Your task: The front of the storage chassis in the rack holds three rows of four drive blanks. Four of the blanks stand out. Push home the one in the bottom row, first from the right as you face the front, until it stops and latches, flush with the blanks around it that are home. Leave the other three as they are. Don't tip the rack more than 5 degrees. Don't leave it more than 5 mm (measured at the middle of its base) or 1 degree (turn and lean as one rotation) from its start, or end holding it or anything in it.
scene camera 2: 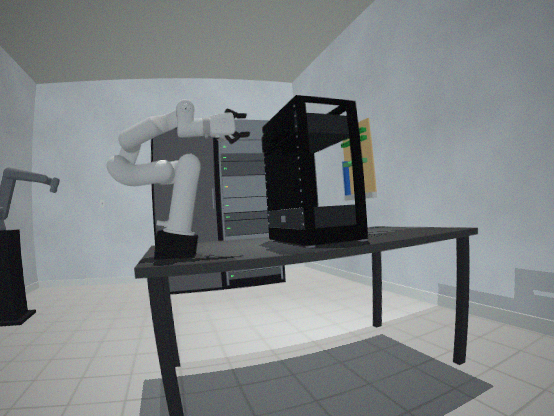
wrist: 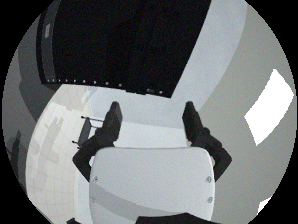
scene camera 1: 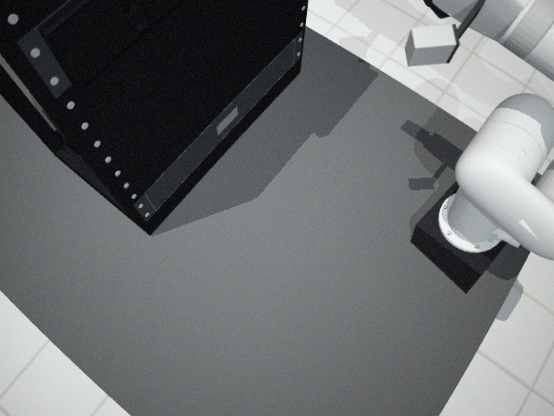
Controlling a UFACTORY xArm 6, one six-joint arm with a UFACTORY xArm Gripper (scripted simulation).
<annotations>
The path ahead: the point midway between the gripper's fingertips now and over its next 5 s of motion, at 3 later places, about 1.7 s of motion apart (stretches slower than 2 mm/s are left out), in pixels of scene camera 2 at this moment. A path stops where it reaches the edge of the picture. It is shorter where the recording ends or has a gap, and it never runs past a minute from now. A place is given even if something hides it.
My gripper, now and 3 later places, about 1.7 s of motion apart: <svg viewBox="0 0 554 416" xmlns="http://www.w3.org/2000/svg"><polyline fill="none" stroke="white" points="247,124 244,130 270,127 279,132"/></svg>
</annotations>
